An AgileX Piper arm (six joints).
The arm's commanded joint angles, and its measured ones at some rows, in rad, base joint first. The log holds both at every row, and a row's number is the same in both.
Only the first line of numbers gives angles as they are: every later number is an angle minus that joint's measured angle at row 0.
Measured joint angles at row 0: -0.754 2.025 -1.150 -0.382 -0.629 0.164
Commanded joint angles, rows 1 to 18: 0.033 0.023 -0.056 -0.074 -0.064 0.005; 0.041 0.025 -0.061 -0.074 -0.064 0.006; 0.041 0.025 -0.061 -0.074 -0.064 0.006; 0.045 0.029 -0.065 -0.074 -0.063 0.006; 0.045 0.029 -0.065 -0.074 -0.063 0.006; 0.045 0.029 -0.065 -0.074 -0.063 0.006; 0.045 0.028 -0.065 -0.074 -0.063 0.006; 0.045 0.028 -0.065 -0.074 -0.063 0.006; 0.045 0.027 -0.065 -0.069 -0.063 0.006; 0.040 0.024 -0.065 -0.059 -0.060 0.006; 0.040 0.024 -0.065 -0.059 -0.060 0.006; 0.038 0.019 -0.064 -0.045 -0.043 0.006; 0.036 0.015 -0.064 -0.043 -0.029 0.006; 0.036 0.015 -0.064 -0.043 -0.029 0.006; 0.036 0.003 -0.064 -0.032 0.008 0.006; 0.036 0.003 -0.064 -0.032 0.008 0.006; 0.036 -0.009 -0.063 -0.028 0.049 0.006; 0.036 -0.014 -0.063 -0.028 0.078 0.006
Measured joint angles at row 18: 0.011 0.008 -0.043 0.016 0.065 0.007
